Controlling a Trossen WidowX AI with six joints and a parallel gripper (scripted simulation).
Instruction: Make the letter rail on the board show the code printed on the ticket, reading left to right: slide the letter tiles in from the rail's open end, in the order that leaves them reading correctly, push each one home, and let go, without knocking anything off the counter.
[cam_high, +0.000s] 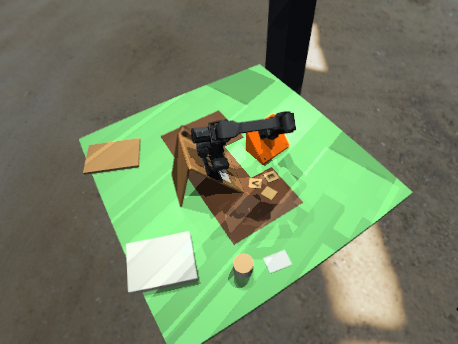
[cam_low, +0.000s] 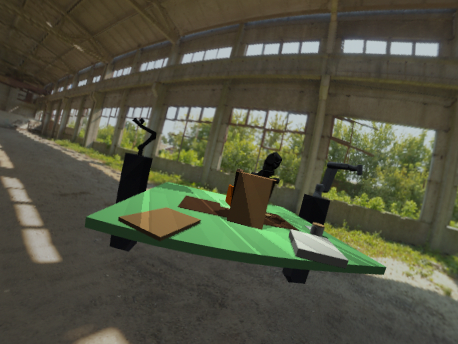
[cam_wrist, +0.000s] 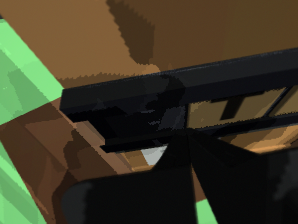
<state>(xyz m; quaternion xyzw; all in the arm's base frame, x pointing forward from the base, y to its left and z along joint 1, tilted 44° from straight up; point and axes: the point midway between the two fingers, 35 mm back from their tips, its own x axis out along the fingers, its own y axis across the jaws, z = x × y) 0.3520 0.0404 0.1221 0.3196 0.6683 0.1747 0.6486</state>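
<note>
My gripper tip is 9 cm above the white ticket, 4 cm past it and 1 cm to the right of it. Also, from my gripper tip: brown mat: 19 cm below, 14 cm behind, 10 cm to the right; then white slab: 37 cm ahead, 21 cm to the left, 17 cm below; then short tan cylinder: 40 cm to the left, 16 cm below, 9 cm ahead.
</note>
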